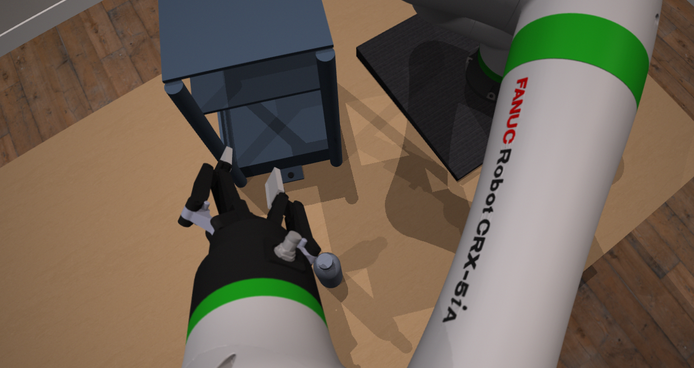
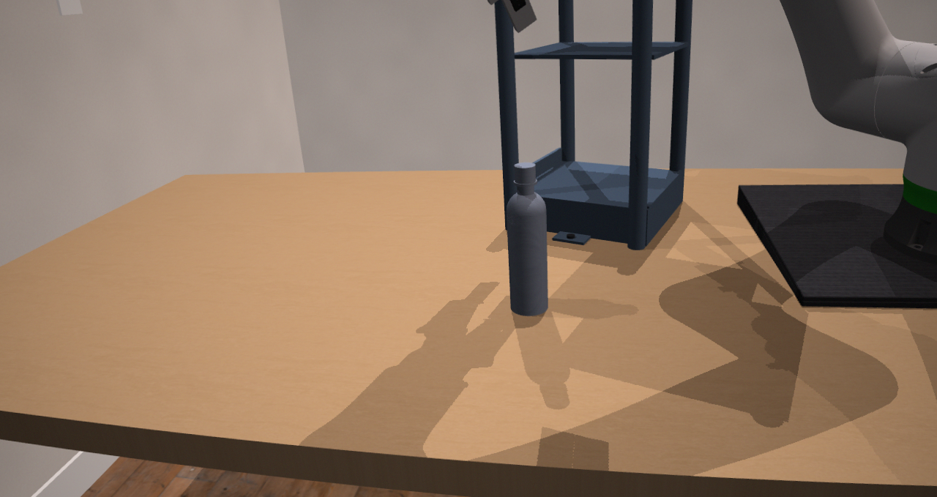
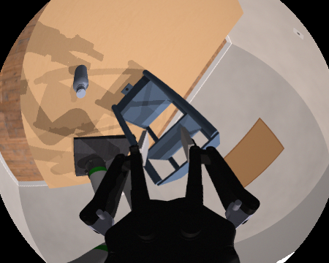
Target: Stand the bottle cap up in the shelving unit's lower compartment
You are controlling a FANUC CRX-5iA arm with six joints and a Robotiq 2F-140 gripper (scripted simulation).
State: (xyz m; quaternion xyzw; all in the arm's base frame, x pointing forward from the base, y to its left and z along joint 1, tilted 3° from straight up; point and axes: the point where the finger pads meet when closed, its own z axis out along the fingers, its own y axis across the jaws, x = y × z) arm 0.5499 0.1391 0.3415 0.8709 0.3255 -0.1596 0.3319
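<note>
The grey bottle is 240 mm below my hand, 100 mm to the left of it and 50 mm behind it. The rest, counted from my hand: shelving unit (250 mm to the right, 170 mm below, 70 mm behind).
</note>
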